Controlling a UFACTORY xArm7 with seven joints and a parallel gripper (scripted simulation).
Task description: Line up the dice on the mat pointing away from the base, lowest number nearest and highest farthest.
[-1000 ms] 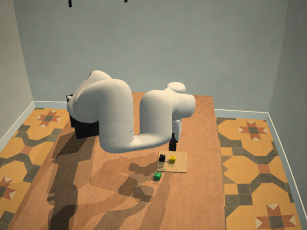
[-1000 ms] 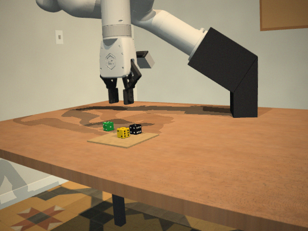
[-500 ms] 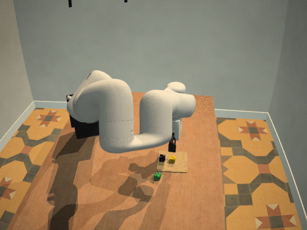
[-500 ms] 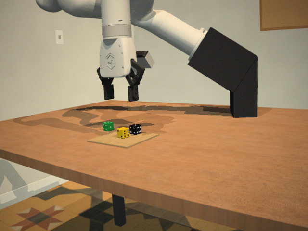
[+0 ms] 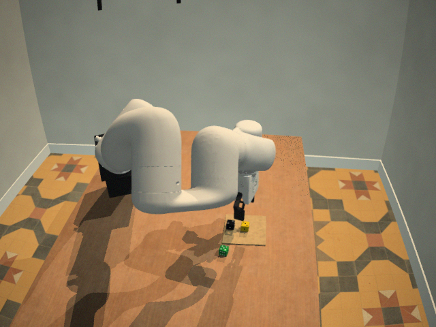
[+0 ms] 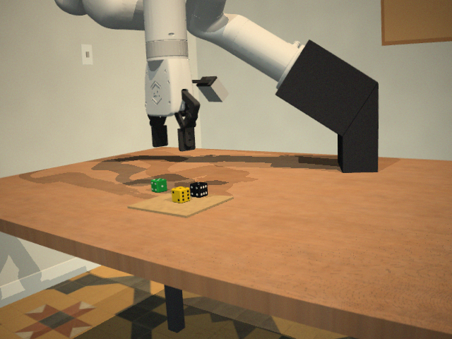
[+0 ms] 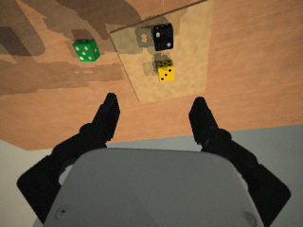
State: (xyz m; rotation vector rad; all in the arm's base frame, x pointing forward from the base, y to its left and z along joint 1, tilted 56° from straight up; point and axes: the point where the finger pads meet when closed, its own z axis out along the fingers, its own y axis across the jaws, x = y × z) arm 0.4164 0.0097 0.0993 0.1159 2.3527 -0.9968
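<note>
Right now the green die is 10 cm below my hand, 9 cm to the right of it and 6 cm behind it. Also, from my hand: tan mat (11 cm below, 2 cm to the left, 1 cm ahead); then yellow die (9 cm below, 2 cm to the left, 1 cm ahead); then black die (9 cm below, 4 cm behind, 2 cm to the left).
</note>
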